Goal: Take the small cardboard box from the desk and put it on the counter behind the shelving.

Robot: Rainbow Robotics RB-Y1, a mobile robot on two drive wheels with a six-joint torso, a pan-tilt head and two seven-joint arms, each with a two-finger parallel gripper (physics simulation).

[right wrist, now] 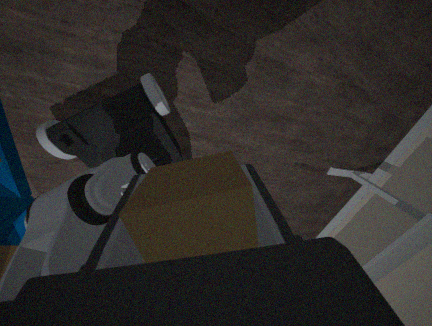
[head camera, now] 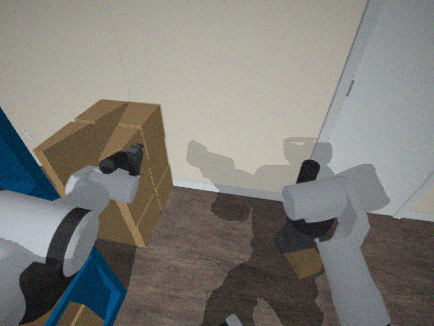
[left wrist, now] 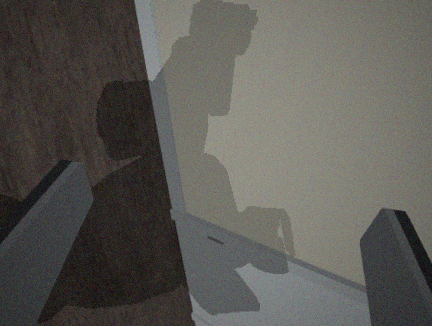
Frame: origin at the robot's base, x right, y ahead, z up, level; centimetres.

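Where they show: left gripper, between the fingertips: (left wrist: 226, 203); right gripper, between the fingertips: (right wrist: 195, 179) (head camera: 294, 248).
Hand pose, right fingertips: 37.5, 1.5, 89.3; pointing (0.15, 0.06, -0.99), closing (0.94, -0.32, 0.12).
Observation:
After its pixels a point has its place, as x, y, z.
The small cardboard box (head camera: 304, 263) @(34.0, -4.1, 94.4) (right wrist: 192, 215) @(37.3, 2.6, 93.3) is brown and is held between the fingers of my right gripper (head camera: 295, 247) @(37.5, 1.5, 89.3) (right wrist: 195, 179) @(37.5, 1.5, 89.3), above the wooden floor. In the right wrist view a finger stands against each side of it. My left gripper (left wrist: 226, 203) @(6.5, 49.7, 97.2) is open, with its fingers wide apart and a wall, floor and door beyond them. In the head camera my left hand is at the left, in front of the stacked cartons, and its fingertips are hard to make out. The desk and the counter do not show clearly.
Large stacked cartons (head camera: 155, 165) @(19.8, 106.7, 44.5) stand at the left against the wall (head camera: 240, 75) @(76.7, 93.6, 103.3). A blue shelving frame (head camera: 114, 295) @(-27.2, 49.4, 7.7) (right wrist: 10, 200) @(-76.9, -15.7, 10.5) stands close by my left arm. A pale door (head camera: 395, 100) @(146.0, 37.9, 98.2) (left wrist: 305, 295) @(132.2, 48.4, 73.6) is at the right. My wheeled base (right wrist: 90, 132) @(-7.3, -1.2, 19.1) shows in the right wrist view.

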